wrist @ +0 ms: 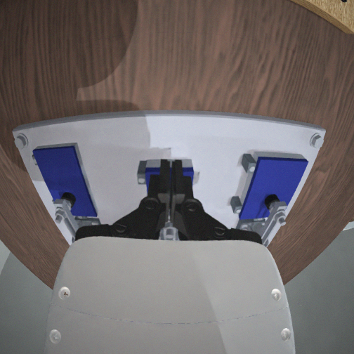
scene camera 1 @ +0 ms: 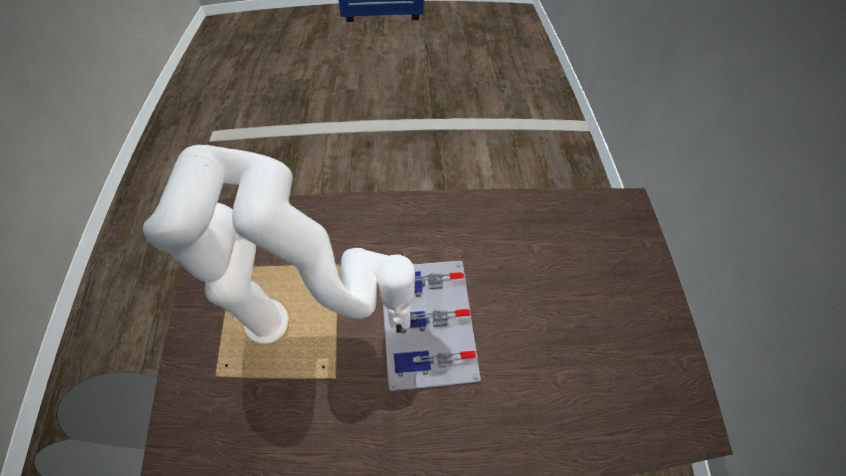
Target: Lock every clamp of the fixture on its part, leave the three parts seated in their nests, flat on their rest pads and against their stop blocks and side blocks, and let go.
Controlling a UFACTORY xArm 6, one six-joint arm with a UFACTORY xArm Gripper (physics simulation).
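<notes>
The light grey fixture plate carries three blue parts in a row. The near part and the far part each have a clamp's black tip on top in the wrist view. The middle part is mostly hidden by my fingers. The three clamps' red handles lie low, pointing away from the parts. My gripper is shut and empty, at the middle part's end away from its handle; whether it touches the part I cannot tell.
The fixture stands on the dark wooden table. The arm's base is on a light wooden board to the left of the fixture. Bolts stand at the plate's corners. Grey blocks stand beside the far part.
</notes>
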